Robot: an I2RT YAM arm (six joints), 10 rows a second.
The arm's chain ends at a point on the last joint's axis. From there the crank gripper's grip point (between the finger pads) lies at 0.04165 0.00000 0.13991 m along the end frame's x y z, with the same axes.
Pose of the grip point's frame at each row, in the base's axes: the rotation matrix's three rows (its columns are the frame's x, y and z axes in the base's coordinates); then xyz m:
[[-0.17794, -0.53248, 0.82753], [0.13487, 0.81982, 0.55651], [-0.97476, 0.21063, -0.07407]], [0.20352, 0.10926, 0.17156]
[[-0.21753, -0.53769, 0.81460], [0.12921, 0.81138, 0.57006], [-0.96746, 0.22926, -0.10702]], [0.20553, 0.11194, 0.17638]
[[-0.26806, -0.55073, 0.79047], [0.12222, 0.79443, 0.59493], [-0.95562, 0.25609, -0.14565]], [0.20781, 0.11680, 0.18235]
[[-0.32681, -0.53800, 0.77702], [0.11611, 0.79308, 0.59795], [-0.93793, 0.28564, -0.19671]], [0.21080, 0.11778, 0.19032]
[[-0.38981, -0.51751, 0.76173], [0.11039, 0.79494, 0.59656], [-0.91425, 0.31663, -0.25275]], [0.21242, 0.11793, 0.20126]
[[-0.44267, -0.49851, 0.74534], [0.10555, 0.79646, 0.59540], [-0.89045, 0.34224, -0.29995]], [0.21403, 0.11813, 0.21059]
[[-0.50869, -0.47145, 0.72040], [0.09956, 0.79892, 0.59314], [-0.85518, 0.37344, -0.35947]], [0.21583, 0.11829, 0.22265]
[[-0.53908, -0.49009, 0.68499], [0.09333, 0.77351, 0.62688], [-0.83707, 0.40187, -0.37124]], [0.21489, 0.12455, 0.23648]
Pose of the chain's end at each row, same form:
[[-0.17794, -0.53248, 0.82753], [0.13487, 0.81982, 0.55651], [-0.97476, 0.21063, -0.07407]], [0.09515, 0.02578, 0.22252]
[[-0.21753, -0.53769, 0.81460], [0.12921, 0.81138, 0.57006], [-0.96746, 0.22926, -0.10702]], [0.10062, 0.02680, 0.23165]
[[-0.26806, -0.55073, 0.79047], [0.12222, 0.79443, 0.59493], [-0.95562, 0.25609, -0.14565]], [0.10838, 0.02847, 0.24253]
[[-0.32681, -0.53800, 0.77702], [0.11611, 0.79308, 0.59795], [-0.93793, 0.28564, -0.19671]], [0.11570, 0.02928, 0.25691]
[[-0.38981, -0.51751, 0.76173], [0.11039, 0.79494, 0.59656], [-0.91425, 0.31663, -0.25275]], [0.12208, 0.02987, 0.27470]
[[-0.44267, -0.49851, 0.74534], [0.10555, 0.79646, 0.59540], [-0.89045, 0.34224, -0.29995]], [0.12819, 0.03043, 0.28964]
[[-0.50869, -0.47145, 0.72040], [0.09956, 0.79892, 0.59314], [-0.85518, 0.37344, -0.35947]], [0.13623, 0.03116, 0.30856]
[[-0.53908, -0.49009, 0.68499], [0.09333, 0.77351, 0.62688], [-0.83707, 0.40187, -0.37124]], [0.14151, 0.03296, 0.32328]

